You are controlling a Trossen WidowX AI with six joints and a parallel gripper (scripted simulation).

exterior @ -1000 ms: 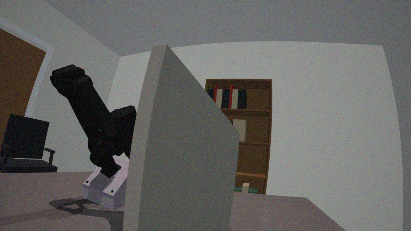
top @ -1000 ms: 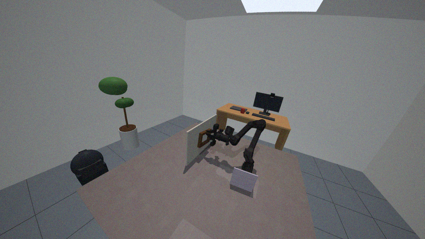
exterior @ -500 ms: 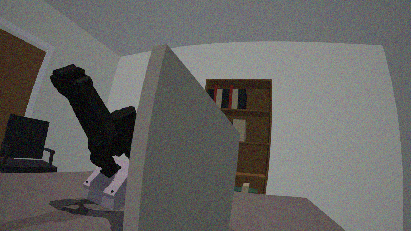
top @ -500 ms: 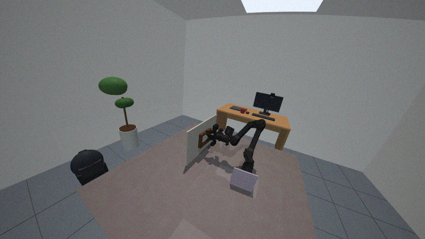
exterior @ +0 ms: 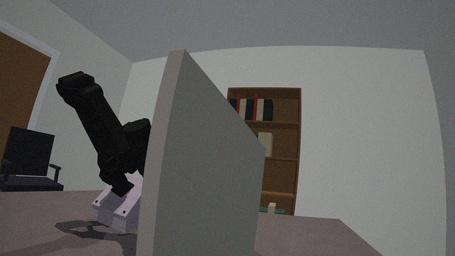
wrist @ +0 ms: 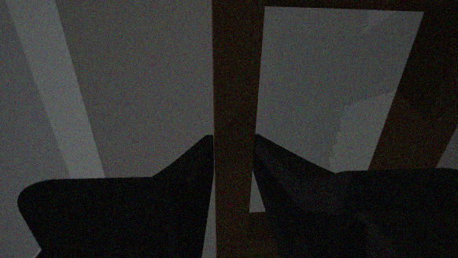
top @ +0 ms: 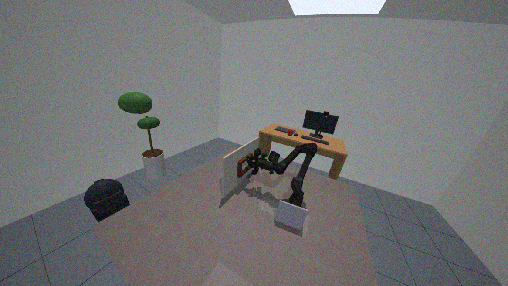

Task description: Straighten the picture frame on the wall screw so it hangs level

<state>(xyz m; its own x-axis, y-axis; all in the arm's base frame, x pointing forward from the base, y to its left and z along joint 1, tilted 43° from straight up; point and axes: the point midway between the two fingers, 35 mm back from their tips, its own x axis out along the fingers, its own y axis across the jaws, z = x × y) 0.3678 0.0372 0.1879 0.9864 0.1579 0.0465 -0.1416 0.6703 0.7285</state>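
Now: the brown wooden picture frame 50 mm below my gripper tip and 10 mm ahead of it. Also, from my gripper tip: wall panel (70 mm below, 20 mm ahead, 10 mm to the right).
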